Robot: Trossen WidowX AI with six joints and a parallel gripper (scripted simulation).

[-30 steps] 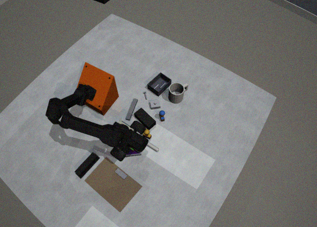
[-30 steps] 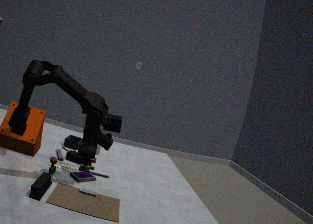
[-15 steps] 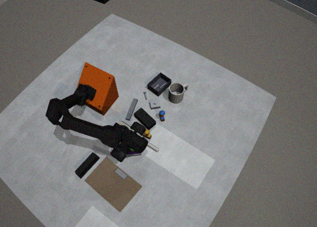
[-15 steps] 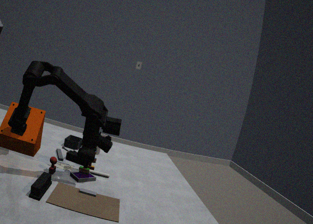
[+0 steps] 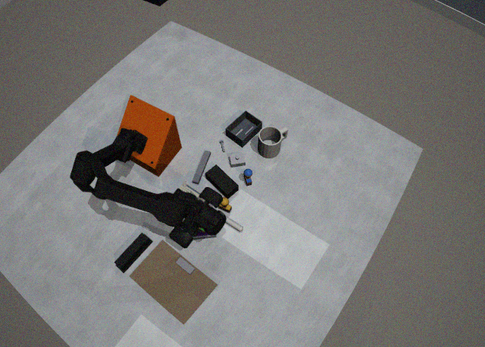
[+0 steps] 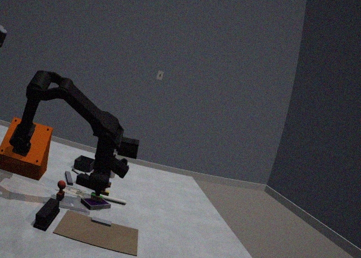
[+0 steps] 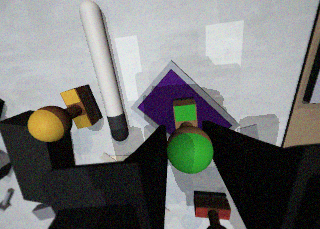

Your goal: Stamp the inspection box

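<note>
Right now my gripper tip is 1 cm above the green-knobbed stamp. Also, from my gripper tip: yellow stamp (2 cm ahead, 10 cm to the left, 3 cm below); then marker (2 cm ahead, 7 cm to the left, 4 cm below); then purple ink pad (4 cm below).
</note>
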